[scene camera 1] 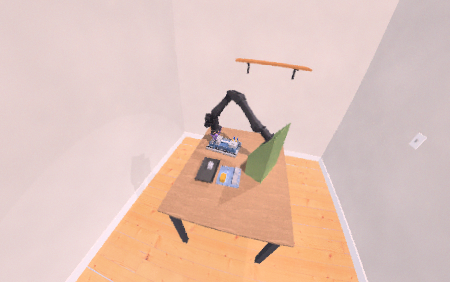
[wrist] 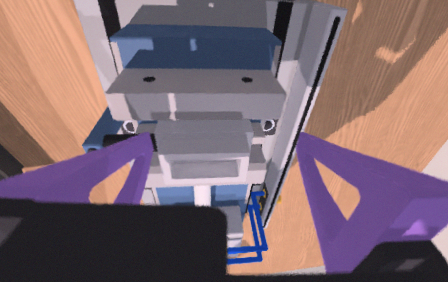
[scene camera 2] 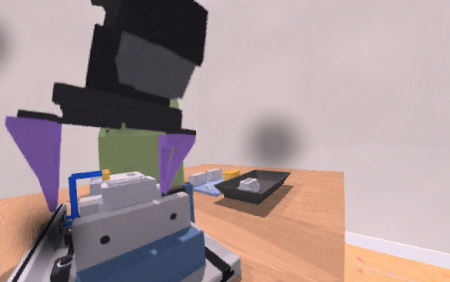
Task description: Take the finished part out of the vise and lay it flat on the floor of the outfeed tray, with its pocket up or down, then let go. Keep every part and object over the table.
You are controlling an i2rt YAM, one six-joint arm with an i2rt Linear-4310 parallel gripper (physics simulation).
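Where they show: gripper, fingertip midpoint: [scene camera 1: 217, 136] [wrist: 224, 140] [scene camera 2: 118, 200]; arm's base, origin of the base link: [scene camera 1: 269, 138].
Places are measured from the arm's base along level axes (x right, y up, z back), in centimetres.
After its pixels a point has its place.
Note:
The finished part [scene camera 2: 131, 192] {x 27.1, y -19.3, z -40.3 cm} [wrist: 205, 165] {x 26.3, y -19.4, z -38.3 cm}, a light grey block with a rectangular pocket, sits between the jaws of the vise [scene camera 1: 225, 148] {x 17.2, y -25.1, z -31.2 cm} [scene camera 2: 135, 260] {x 29.4, y -23.8, z -44.1 cm} [wrist: 197, 102] {x 27.4, y -20.2, z -42.5 cm}. In the wrist view its pocket faces the camera. My gripper [scene camera 1: 215, 135] {x 28.1, y -19.9, z -39.5 cm} [scene camera 2: 109, 201] {x 28.1, y -19.9, z -39.5 cm} [wrist: 224, 140] {x 28.1, y -19.9, z -39.5 cm} is open, with its purple fingers apart on either side of the part and nothing gripped. In the wrist view the left fingertip overlaps the end of a black cylinder beside the part; contact cannot be told. The black outfeed tray [scene camera 1: 201, 176] {x -13.6, y -28.6, z -49.3 cm} [scene camera 2: 237, 193] {x 3.1, y -26.9, z -42.4 cm} holds another light grey part [scene camera 1: 210, 165] {x -3.3, y -26.8, z -43.2 cm} [scene camera 2: 249, 185] {x -0.6, y -25.8, z -44.3 cm}.
Blue tubes [scene camera 2: 73, 197] {x 27.5, y -22.3, z -23.2 cm} [wrist: 255, 225] {x 26.7, y -23.5, z -19.9 cm} rise at one side of the vise. A blue post [scene camera 2: 189, 202] {x 23.1, y -21.1, z -44.8 cm} stands at the other side. A blue plate [scene camera 1: 229, 184] {x -19.7, y -29.0, z -27.9 cm} [scene camera 2: 207, 188] {x -3.5, y -28.9, z -29.2 cm} with a yellow block [scene camera 1: 223, 176] {x -15.2, y -25.4, z -32.5 cm} [scene camera 2: 231, 175] {x -12.1, y -26.2, z -34.0 cm} lies beside the tray. A green stand [scene camera 1: 267, 157] {x -16.9, y -3.1, z -5.0 cm} [scene camera 2: 135, 150] {x 4.8, y -15.6, z -4.8 cm} stands behind.

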